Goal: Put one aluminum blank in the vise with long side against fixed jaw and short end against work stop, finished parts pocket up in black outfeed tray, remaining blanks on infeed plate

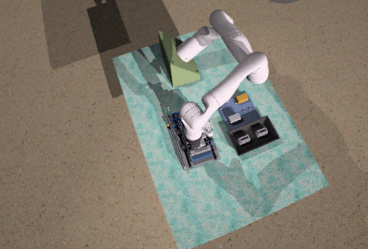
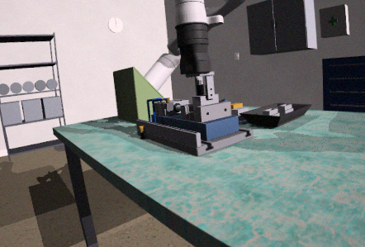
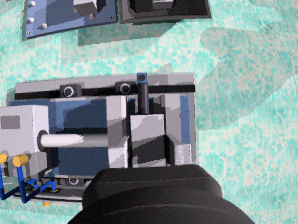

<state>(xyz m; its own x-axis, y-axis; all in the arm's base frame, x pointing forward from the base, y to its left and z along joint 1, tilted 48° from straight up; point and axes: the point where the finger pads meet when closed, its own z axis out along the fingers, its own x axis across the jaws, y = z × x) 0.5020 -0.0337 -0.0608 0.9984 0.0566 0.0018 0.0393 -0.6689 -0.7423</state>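
The gray blank is 30 mm below my hand. Round my hand: fixed jaw (30 mm ahead, 50 mm below); then blue infeed plate (150 mm behind, 270 mm to the left, 120 mm below); then vise (70 mm behind, 90 mm below).
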